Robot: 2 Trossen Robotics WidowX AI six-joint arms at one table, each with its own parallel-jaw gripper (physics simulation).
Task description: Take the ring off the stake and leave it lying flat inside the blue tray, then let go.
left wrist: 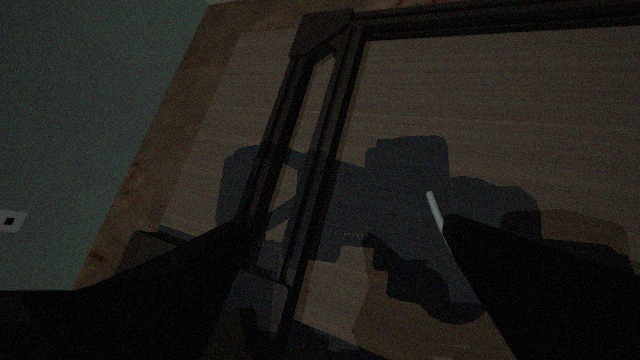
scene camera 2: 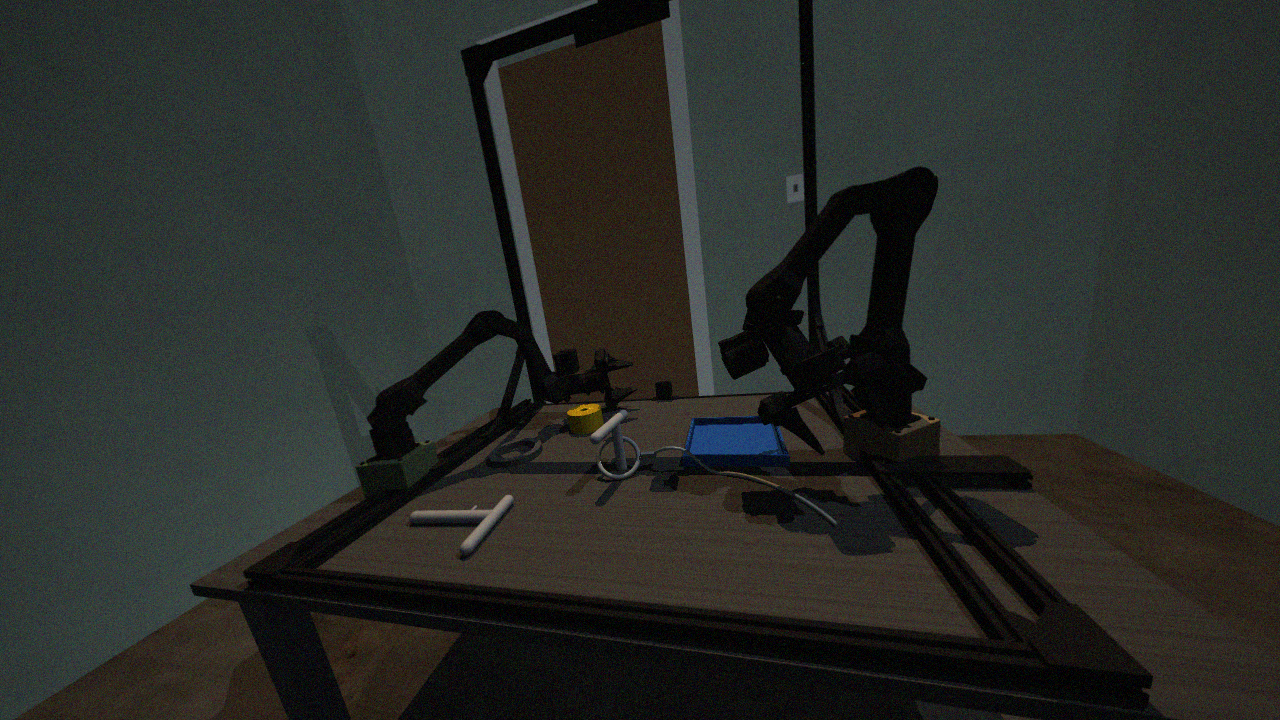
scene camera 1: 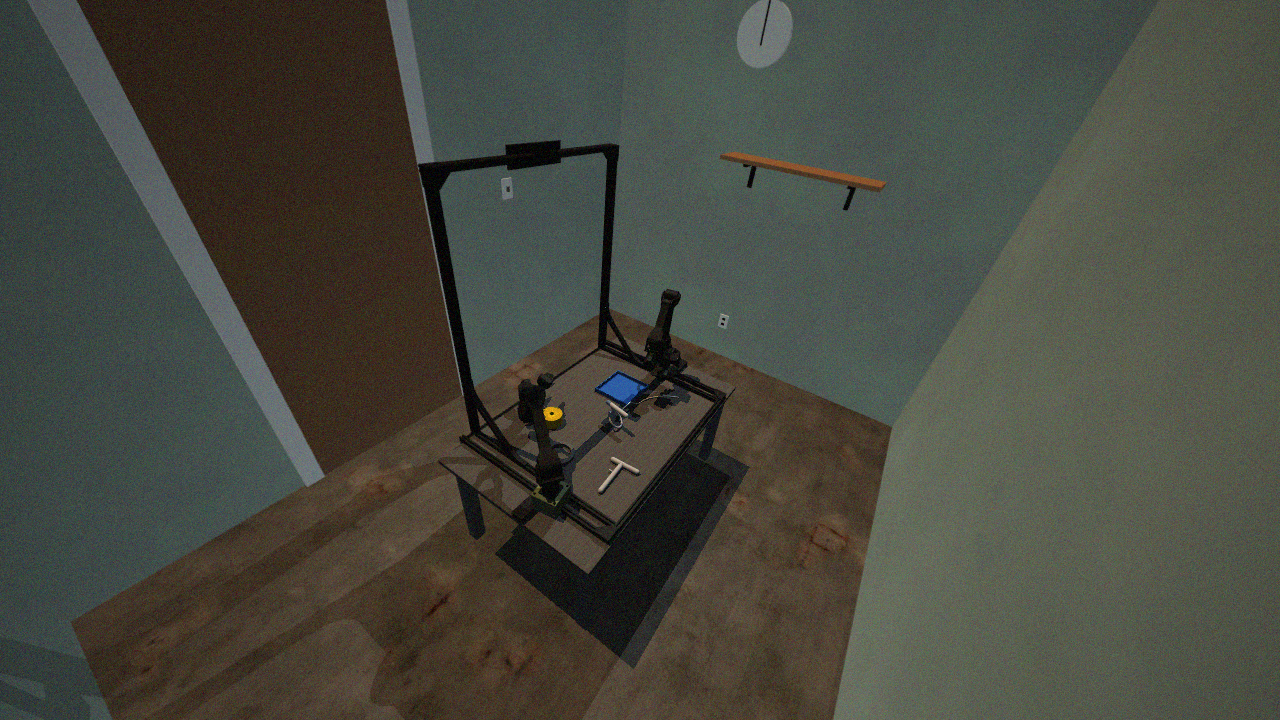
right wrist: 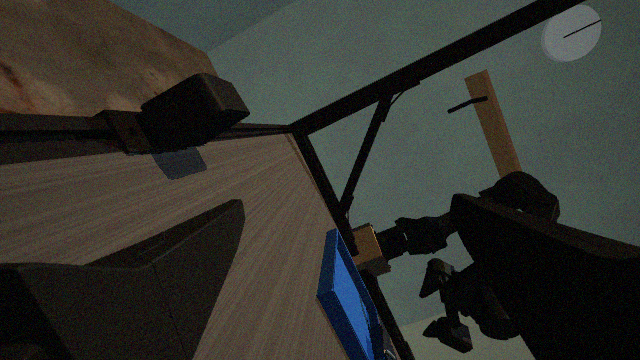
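Where they show: left gripper, fingertip midpoint: point(left wrist: 344, 225) point(scene camera 2: 853, 441) point(scene camera 1: 676, 374) point(right wrist: 422, 315); right gripper, fingertip midpoint: point(scene camera 2: 635, 376) point(right wrist: 346, 206); left arm's base, link origin: point(scene camera 2: 889, 417) point(right wrist: 380, 246); right arm's base, link origin: point(scene camera 2: 396, 452) point(scene camera 1: 551, 489).
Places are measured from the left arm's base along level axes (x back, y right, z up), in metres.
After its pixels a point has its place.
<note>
A pale ring point(scene camera 2: 638, 458) @(x -0.399, y 0.209, z -0.046 m) hangs around the post of a white T-shaped stake point(scene camera 1: 616, 409) @(x -0.449, y 0.229, z 0.033 m) point(scene camera 2: 608, 426) @(x -0.448, y 0.209, z 0.035 m) that stands near the table's middle. The blue tray point(scene camera 1: 620, 387) @(x -0.177, y 0.209, z -0.066 m) point(scene camera 2: 738, 462) @(x -0.235, y 0.117, z -0.064 m) point(right wrist: 328, 262) @(x -0.153, y 0.293, z -0.061 m) lies flat to the right of the stake in both scene views; no ring shows inside it. My left gripper point(scene camera 2: 792, 429) point(left wrist: 344, 225) @(x -0.165, y -0.063, z 0.028 m) is open and empty, just right of the tray in scene camera 2 and above the table. My right gripper point(scene camera 2: 631, 377) @(x -0.271, y 0.543, z 0.028 m) point(right wrist: 346, 206) @(x -0.271, y 0.543, z 0.028 m) is open and empty, behind the stake near a yellow roll. The ring does not show clearly in either wrist view.
The yellow roll point(scene camera 1: 552, 415) @(x -0.452, y 0.504, z -0.021 m) point(scene camera 2: 584, 420) @(x -0.449, y 0.465, z -0.036 m) stands behind and left of the stake. A dark ring point(scene camera 2: 491, 459) @(x -0.677, y 0.428, z -0.058 m) lies at the left. A second white T-shaped piece point(scene camera 1: 617, 472) @(x -0.713, y 0.214, z -0.058 m) point(scene camera 2: 487, 522) @(x -0.675, y 0.172, z -0.054 m) lies near the front. A thin cable point(scene camera 2: 810, 504) @(x -0.221, y -0.036, z -0.067 m) curves in front of the tray. A black block point(scene camera 2: 662, 390) @(x -0.183, y 0.563, z -0.041 m) point(right wrist: 192, 115) @(x -0.197, y 0.582, z -0.035 m) stands at the far edge.
</note>
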